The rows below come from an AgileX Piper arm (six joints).
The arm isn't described. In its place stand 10 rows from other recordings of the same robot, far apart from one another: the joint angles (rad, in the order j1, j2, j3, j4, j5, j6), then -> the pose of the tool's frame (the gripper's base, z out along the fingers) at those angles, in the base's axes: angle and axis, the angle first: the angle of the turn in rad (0 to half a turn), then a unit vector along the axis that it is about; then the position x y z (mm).
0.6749 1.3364 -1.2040 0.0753 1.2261 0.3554 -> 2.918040, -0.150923, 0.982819, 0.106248, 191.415, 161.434, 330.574
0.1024 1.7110 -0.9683 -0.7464 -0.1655 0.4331 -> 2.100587, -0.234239, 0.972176, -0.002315, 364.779, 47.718, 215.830
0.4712 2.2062 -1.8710 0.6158 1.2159 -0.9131 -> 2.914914, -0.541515, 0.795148, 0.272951, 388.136, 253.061, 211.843
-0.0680 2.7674 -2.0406 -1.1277 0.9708 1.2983 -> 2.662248, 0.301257, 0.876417, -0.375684, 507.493, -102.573, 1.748
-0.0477 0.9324 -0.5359 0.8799 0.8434 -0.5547 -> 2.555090, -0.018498, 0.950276, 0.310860, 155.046, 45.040, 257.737
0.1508 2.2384 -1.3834 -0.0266 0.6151 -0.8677 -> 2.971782, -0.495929, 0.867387, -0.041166, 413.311, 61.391, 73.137
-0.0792 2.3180 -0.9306 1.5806 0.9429 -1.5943 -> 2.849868, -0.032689, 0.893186, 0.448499, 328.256, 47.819, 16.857
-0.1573 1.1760 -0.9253 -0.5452 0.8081 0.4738 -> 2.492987, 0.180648, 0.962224, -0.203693, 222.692, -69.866, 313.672
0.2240 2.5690 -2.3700 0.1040 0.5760 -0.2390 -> 2.259163, -0.199696, 0.978807, 0.045364, 564.620, 133.911, 179.920
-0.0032 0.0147 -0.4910 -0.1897 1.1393 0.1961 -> 2.135772, 0.106425, 0.992791, -0.055139, -6.080, -15.567, 269.991
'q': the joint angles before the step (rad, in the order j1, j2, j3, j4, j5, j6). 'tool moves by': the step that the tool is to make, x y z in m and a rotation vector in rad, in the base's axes. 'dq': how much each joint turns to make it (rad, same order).
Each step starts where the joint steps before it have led.
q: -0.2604, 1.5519, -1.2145, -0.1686, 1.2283, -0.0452
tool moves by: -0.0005, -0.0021, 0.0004, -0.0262, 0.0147, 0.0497
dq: 0.0000, -0.0002, 0.0001, -0.0257, 0.0000, -0.0442
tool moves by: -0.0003, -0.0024, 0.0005, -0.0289, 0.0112, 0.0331
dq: 0.0002, 0.0001, -0.0001, -0.0293, -0.0018, -0.0260
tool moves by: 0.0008, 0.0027, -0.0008, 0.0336, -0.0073, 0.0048
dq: -0.0010, 0.0006, 0.0001, 0.0369, -0.0020, -0.0149
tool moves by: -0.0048, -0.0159, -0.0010, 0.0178, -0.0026, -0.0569
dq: -0.0627, 0.0042, -0.0019, 0.0194, -0.0014, -0.0105
